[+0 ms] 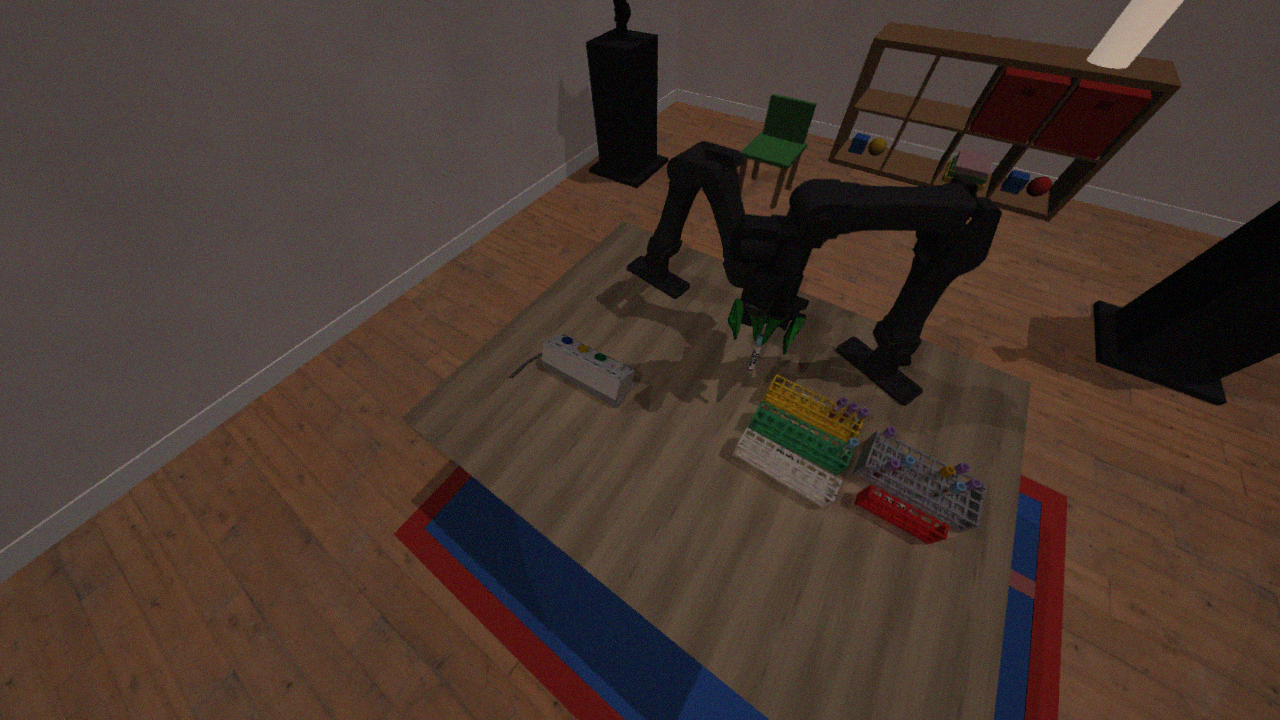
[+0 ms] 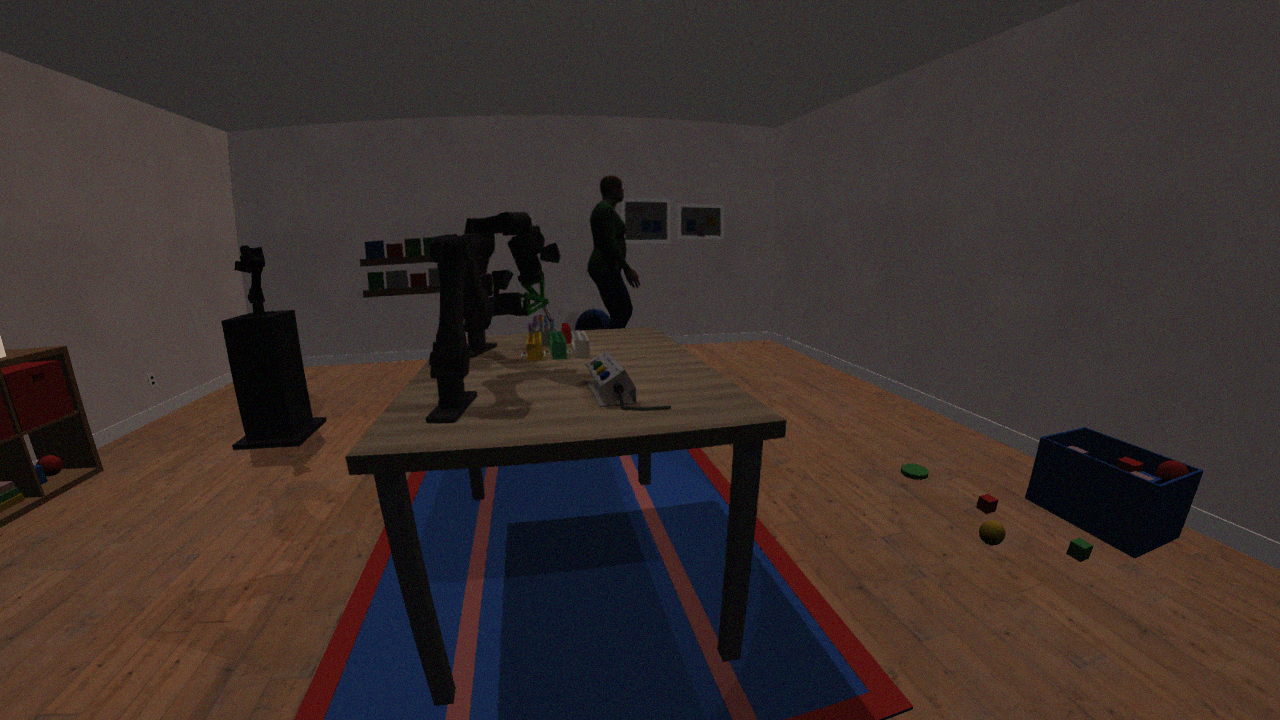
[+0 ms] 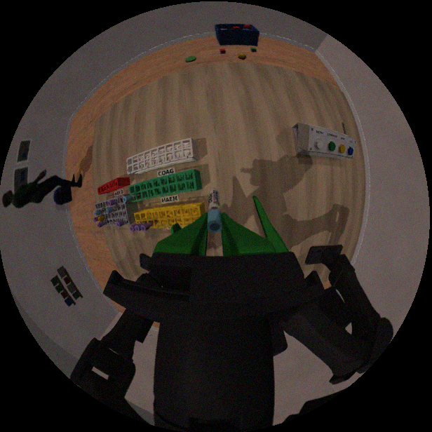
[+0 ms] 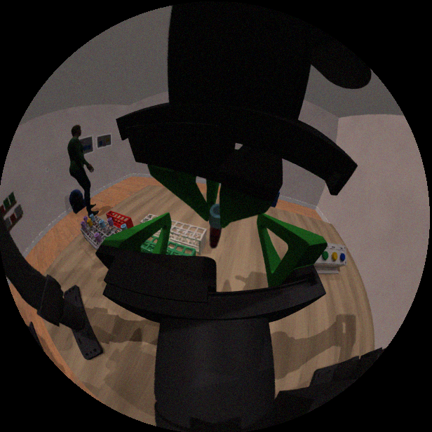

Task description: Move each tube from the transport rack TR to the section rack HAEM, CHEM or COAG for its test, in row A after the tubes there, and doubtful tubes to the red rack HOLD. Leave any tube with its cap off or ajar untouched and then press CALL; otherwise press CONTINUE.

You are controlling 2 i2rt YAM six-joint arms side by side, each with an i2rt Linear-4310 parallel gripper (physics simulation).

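Frame: origin at the left arm's base, x right, y ahead, z up, level; centimetres.
Seen in the pictures: left gripper, between the fingertips: (image 1: 759, 341) (image 2: 541, 300); right gripper, between the fingertips: (image 1: 760, 345) (image 2: 543, 301); left arm's base, origin of its link: (image 1: 876, 370) (image 2: 477, 351); right arm's base, origin of its link: (image 1: 657, 277) (image 2: 453, 407).
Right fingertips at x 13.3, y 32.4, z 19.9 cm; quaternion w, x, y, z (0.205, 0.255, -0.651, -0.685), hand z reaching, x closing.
Observation:
Offsets run from my right fingertips to a thing's top centre.
My left gripper (image 3: 214, 217) is shut on a light-blue-capped tube {dz +1.9, dx +0.1, dy +0.5 cm} (image 1: 754, 355) (image 3: 215, 220) (image 4: 215, 235), held upright above the table; its label is unreadable, its contents dark red. My right gripper is open, its fingers either side of that tube, not gripping. The grey transport rack {dz -14.2, dx -34.4, dy -14.3 cm} (image 1: 926, 474) (image 3: 112, 210) holds several purple-, light-blue- and orange-capped tubes; cap seating is too small to judge. The yellow rack {dz -14.2, dx -12.0, dy -9.1 cm} (image 1: 805, 404) (image 3: 175, 215) holds purple-capped tubes at one end. The green rack {dz -14.2, dx -15.3, dy -1.8 cm} (image 1: 799, 437) (image 3: 167, 185) has a light-blue-capped tube at its end. The white rack {dz -14.2, dx -18.2, dy +5.5 cm} (image 1: 787, 465) (image 3: 162, 156) shows no caps.
The red HOLD rack {dz -14.2, dx -36.7, dy -5.8 cm} (image 1: 899, 514) (image 3: 114, 185) sits beside the grey rack. A HAEM label (image 3: 170, 199) lies between yellow and green racks, a COAG label (image 3: 166, 172) between green and white. The button box {dz -11.5, dx +25.6, dy +26.7 cm} (image 1: 586, 368) (image 2: 613, 383) (image 3: 327, 137) stands at the table's other side.

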